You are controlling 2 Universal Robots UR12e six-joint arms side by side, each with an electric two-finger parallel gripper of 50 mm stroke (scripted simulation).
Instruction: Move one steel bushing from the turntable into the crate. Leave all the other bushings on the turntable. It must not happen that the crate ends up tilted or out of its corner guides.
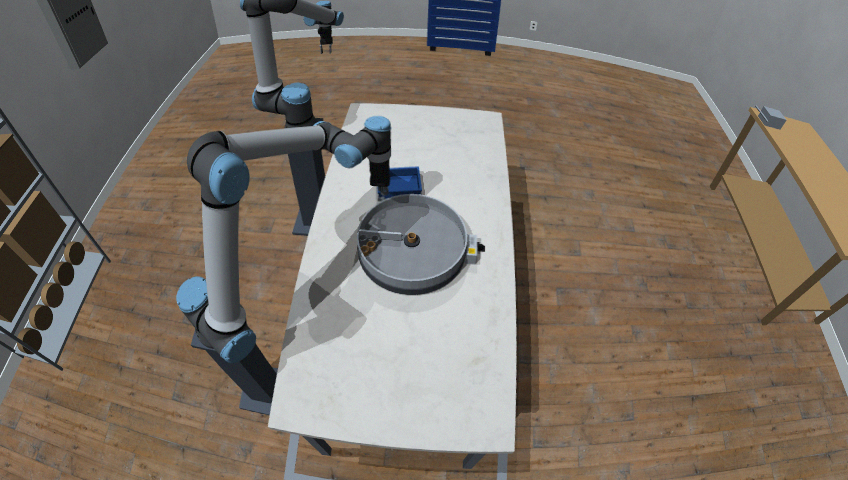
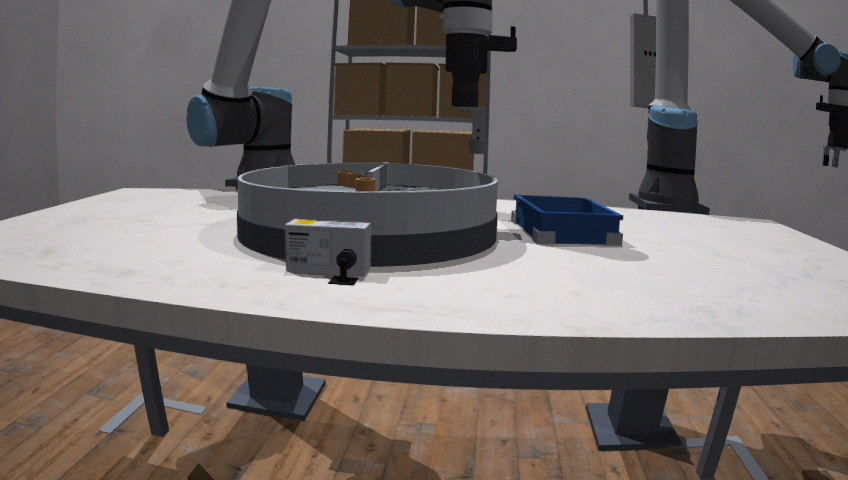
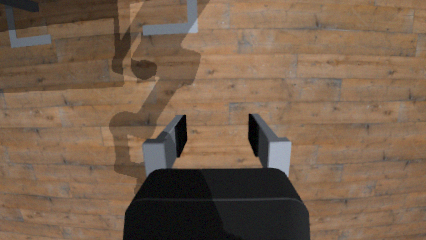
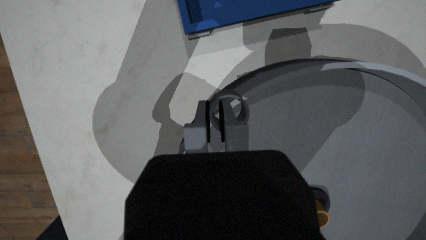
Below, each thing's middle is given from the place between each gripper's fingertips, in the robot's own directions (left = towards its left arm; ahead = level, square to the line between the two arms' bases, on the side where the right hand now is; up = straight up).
My right hand is 16 cm to the right of the blue crate (image 2: 590, 226), 14 cm above it and 4 cm short of it.
My left gripper is now 970 mm to the left of the blue crate, 640 mm short of it and 150 mm above it.
